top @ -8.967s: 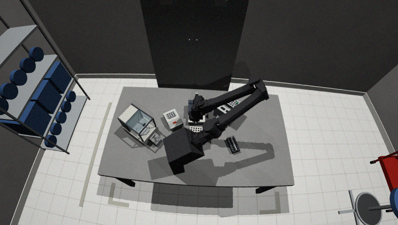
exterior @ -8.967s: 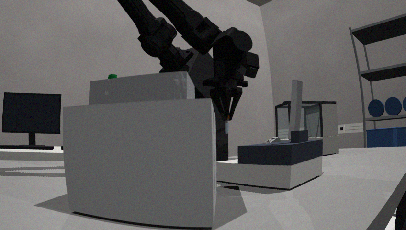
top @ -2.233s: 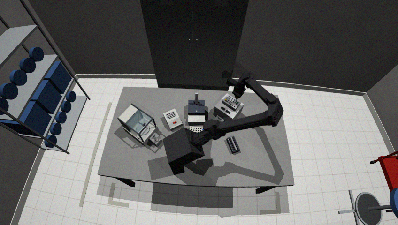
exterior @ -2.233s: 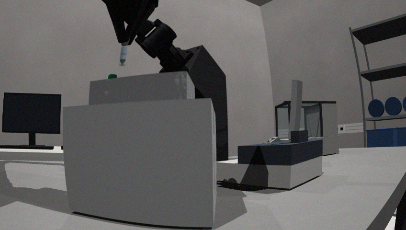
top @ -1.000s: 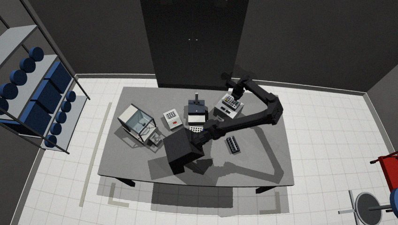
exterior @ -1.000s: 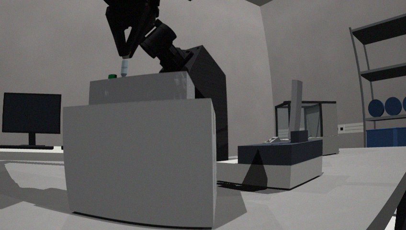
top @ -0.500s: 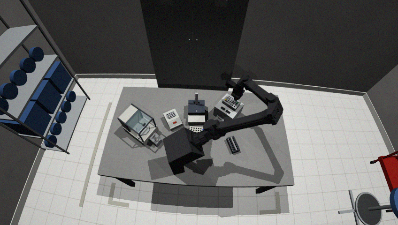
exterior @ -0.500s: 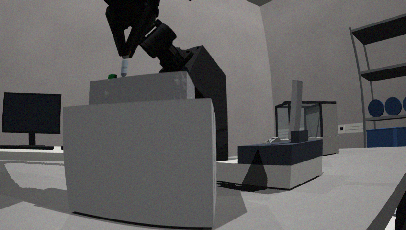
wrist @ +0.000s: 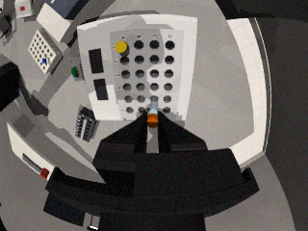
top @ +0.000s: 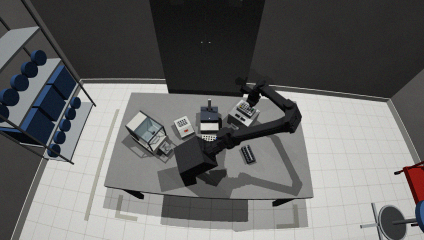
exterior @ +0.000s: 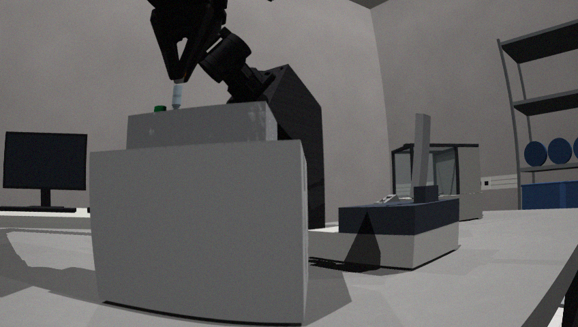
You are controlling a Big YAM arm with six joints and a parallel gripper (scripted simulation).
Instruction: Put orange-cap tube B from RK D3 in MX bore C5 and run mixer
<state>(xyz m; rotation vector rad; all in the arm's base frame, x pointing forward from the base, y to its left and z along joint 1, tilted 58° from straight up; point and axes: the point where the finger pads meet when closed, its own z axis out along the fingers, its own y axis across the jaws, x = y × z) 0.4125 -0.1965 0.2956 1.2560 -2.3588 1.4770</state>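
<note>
Right now the green-capped tube is 10 mm behind my hand, 10 mm to the right of it and 60 mm below it. Also, from my hand: yellow-capped tube 30 mm ahead, 70 mm to the left, 60 mm below; green start key 110 mm behind, 150 mm to the left, 150 mm below; perforated shaking block 10 mm ahead, 20 mm to the left, 60 mm below.
</note>
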